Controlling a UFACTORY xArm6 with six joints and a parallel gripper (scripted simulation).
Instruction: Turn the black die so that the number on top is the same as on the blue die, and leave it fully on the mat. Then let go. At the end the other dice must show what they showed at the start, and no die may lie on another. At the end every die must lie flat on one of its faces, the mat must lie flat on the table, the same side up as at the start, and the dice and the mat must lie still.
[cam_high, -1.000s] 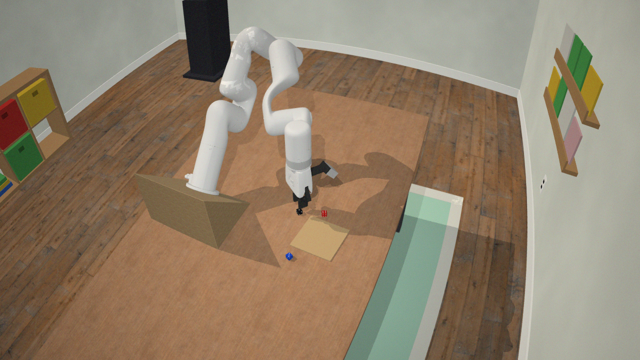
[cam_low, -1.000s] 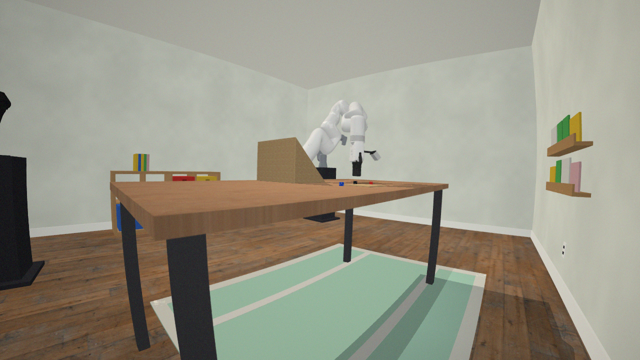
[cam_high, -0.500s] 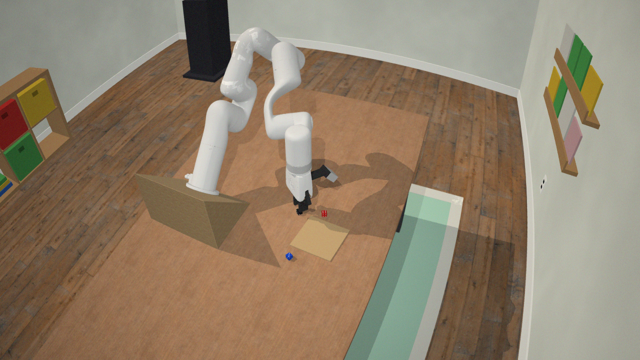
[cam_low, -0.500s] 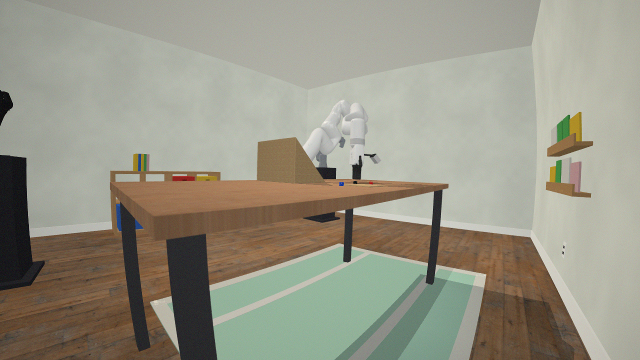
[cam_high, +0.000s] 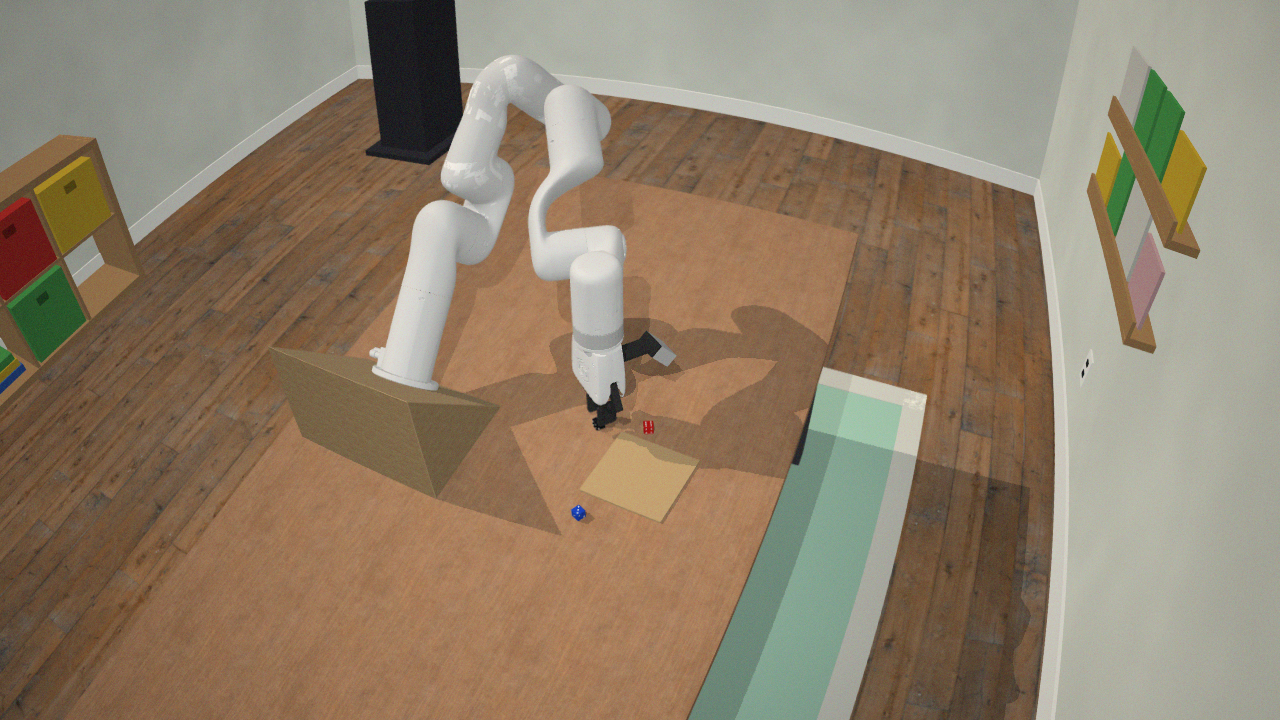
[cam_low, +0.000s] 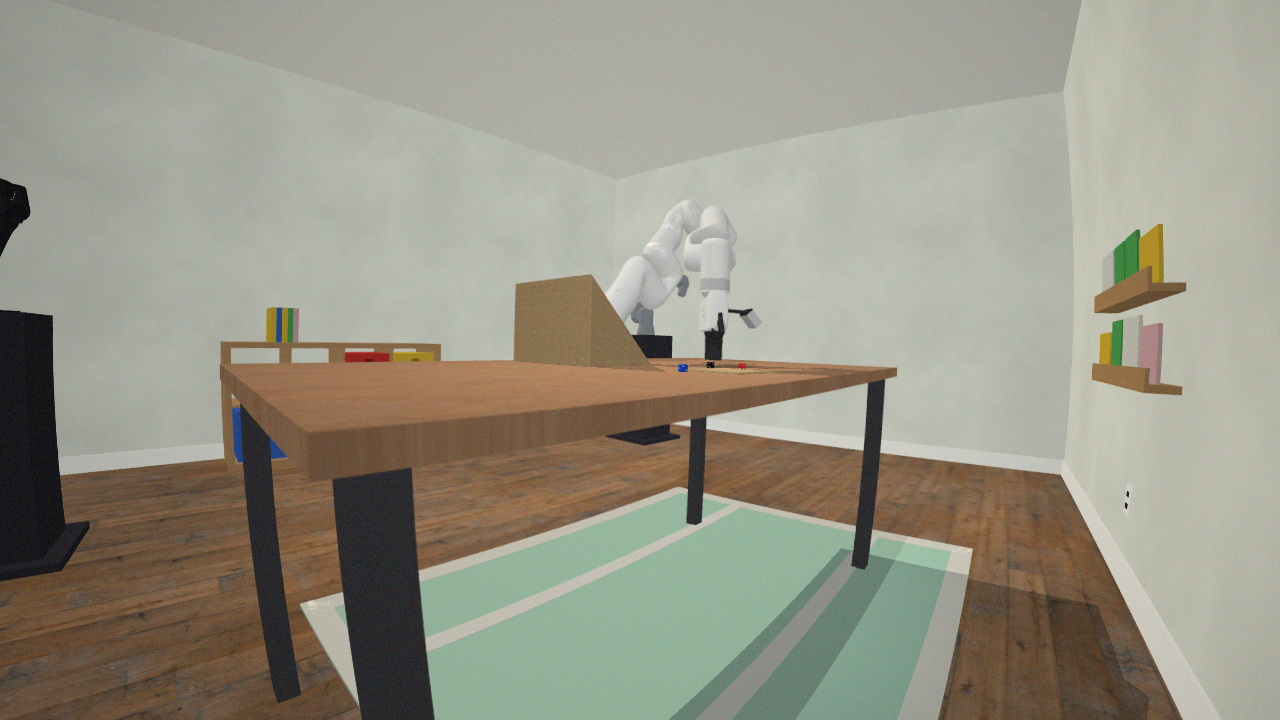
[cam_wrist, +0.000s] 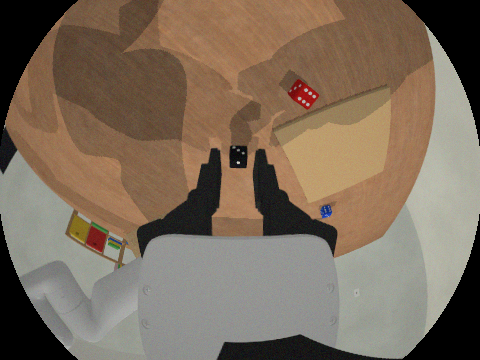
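Now: the black die 1 cm to the right of my hand and 3 cm below it. From my hand the other things lie so: blue die (5 cm ahead, 19 cm to the right, 3 cm below); tan mat (10 cm ahead, 8 cm to the right, 4 cm below); red die (7 cm ahead, 2 cm to the left, 3 cm below).
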